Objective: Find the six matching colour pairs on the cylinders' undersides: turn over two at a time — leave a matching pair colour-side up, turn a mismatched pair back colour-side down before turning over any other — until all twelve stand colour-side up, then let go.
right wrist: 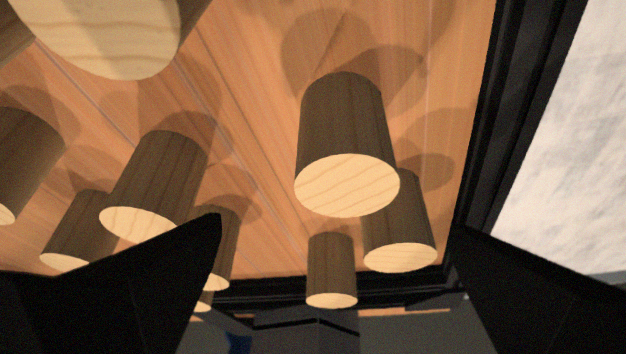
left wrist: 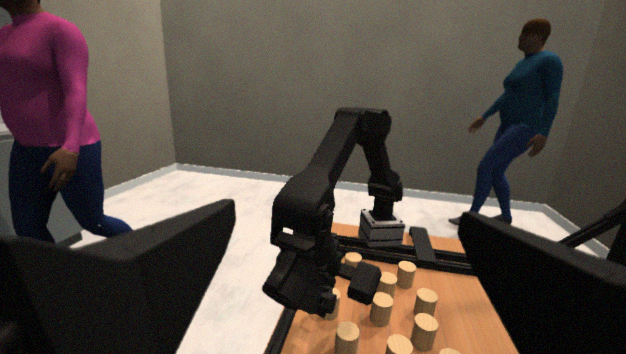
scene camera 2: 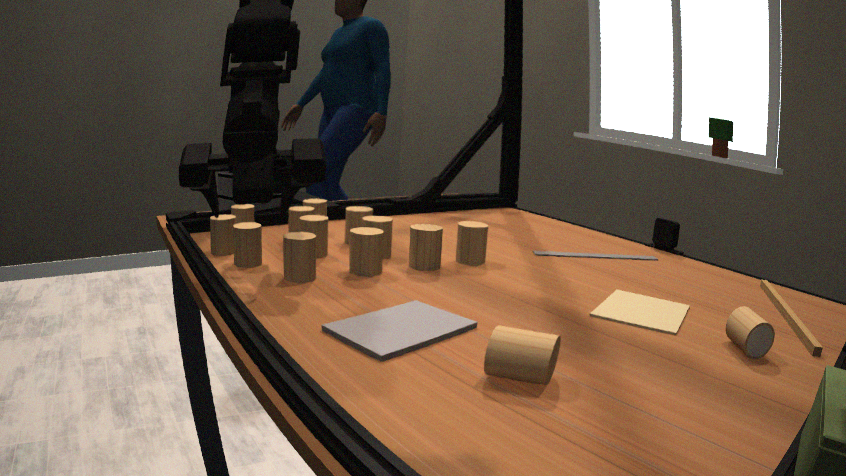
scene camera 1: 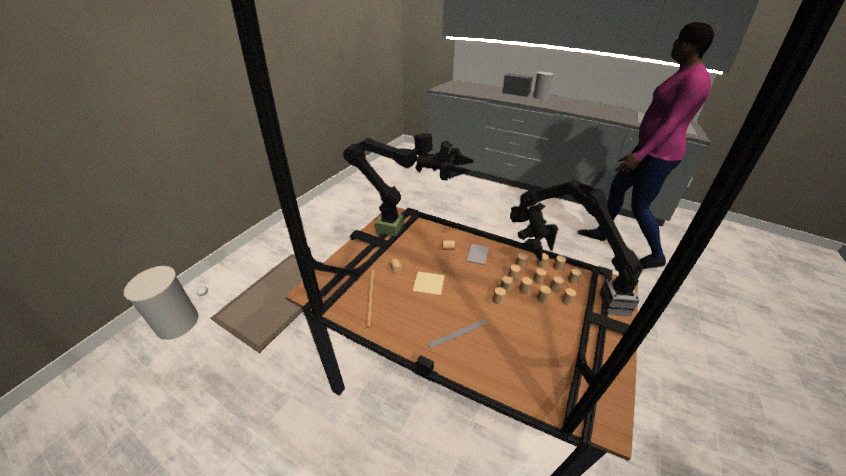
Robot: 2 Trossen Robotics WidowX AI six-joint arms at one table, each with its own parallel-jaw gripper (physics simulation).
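Places are measured from the left arm's base along level axes (x back, y right, z up), in metres.
Pixels of known places: left gripper, fingertip midpoint: [left wrist: 347,216] [scene camera 1: 471,165]; right gripper, fingertip midpoint: [right wrist: 337,229] [left wrist: 334,286] [scene camera 2: 249,214] [scene camera 1: 546,255]; left arm's base, link origin: [scene camera 1: 389,218]; right arm's base, link origin: [left wrist: 382,215] [scene camera 1: 622,288].
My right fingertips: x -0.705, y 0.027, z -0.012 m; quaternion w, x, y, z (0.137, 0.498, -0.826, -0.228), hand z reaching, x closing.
For each thing: its top centre in the pictures, then the offset to it from my right fingertips. "spot": a spot on its surface instead.
- grey end, surface spot: [scene camera 2: 748,331] spot: dx +0.580, dy +0.183, dz -0.032 m
- grey plate, top centre: [scene camera 2: 400,324] [scene camera 1: 478,253] dx +0.280, dy +0.009, dz -0.056 m
- yellow sheet, top centre: [scene camera 2: 644,309] [scene camera 1: 428,282] dx +0.432, dy +0.243, dz -0.059 m
- wooden stick, top centre: [scene camera 2: 786,307] [scene camera 1: 371,295] dx +0.615, dy +0.383, dz -0.050 m
- grey strip, top centre: [scene camera 2: 599,255] [scene camera 1: 458,333] dx +0.268, dy +0.441, dz -0.060 m
Several wooden cylinders [scene camera 1: 539,275] [scene camera 2: 366,252] [left wrist: 425,332] [right wrist: 345,125] stand upright in a loose group, with plain wood tops. No coloured face shows on them; their undersides are hidden. My right gripper [scene camera 1: 546,243] [scene camera 2: 250,208] [right wrist: 337,229] is open and empty, tilted down over the back edge of the group. In the right wrist view one cylinder's top lies between the lines of the fingers, not gripped. My left gripper [scene camera 1: 463,169] [left wrist: 347,216] is open and empty, held high behind the table's back edge.
Two cylinders lie on their sides: one near the back [scene camera 1: 448,244] [scene camera 2: 521,355], one with a grey end [scene camera 1: 395,266] [scene camera 2: 748,331]. A grey plate [scene camera 1: 478,253] [scene camera 2: 399,328], a yellow sheet [scene camera 1: 428,282] [scene camera 2: 640,310], a wooden stick [scene camera 1: 370,298] and a grey strip [scene camera 1: 457,333] lie on the table.
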